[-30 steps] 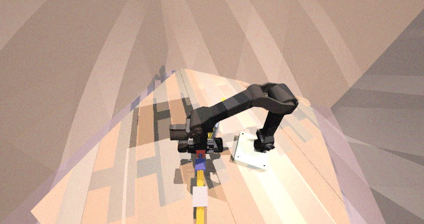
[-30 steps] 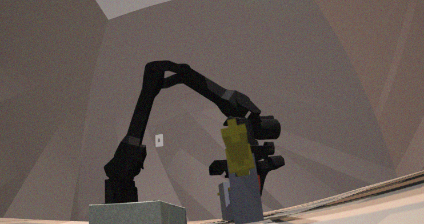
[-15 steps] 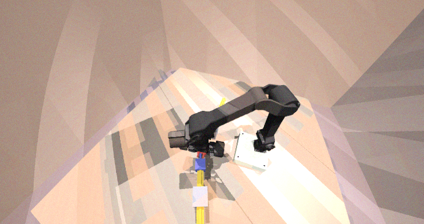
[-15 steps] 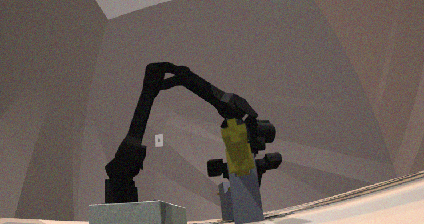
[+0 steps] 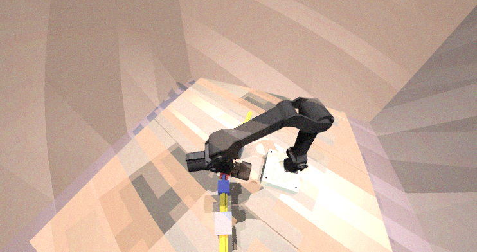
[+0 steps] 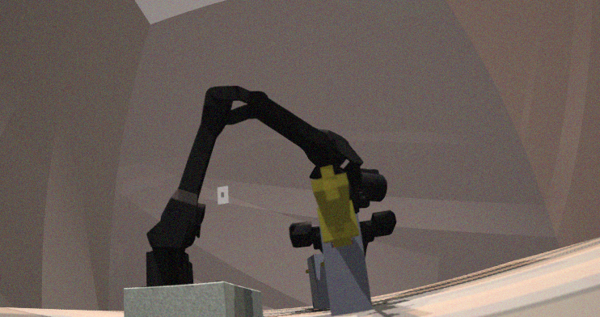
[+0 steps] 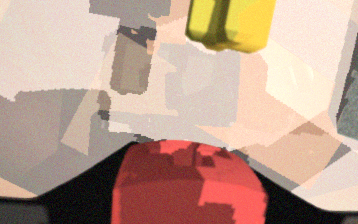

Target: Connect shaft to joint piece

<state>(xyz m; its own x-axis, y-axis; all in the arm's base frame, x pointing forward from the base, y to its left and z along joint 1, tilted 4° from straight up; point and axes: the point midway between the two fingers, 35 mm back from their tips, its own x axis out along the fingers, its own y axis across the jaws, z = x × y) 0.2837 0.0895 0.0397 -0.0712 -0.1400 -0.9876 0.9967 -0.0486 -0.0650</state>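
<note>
Now: gripper tip 1 cm to the right of the red square joint piece and 4 cm below it.
</note>
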